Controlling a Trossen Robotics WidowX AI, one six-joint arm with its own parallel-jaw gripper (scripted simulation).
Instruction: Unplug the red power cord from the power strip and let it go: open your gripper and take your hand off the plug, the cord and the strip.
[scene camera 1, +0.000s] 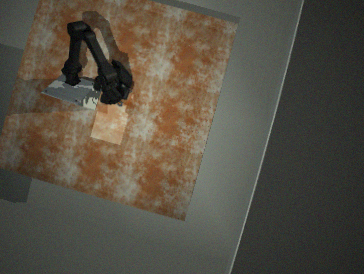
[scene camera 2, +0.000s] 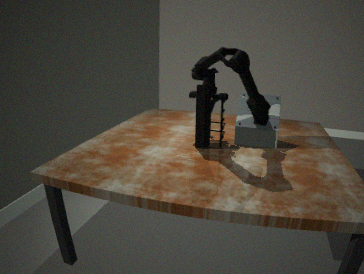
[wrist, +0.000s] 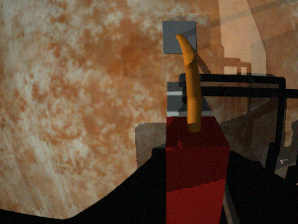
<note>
In view: the gripper (wrist: 194, 161) and a grey square (wrist: 171, 28).
</note>
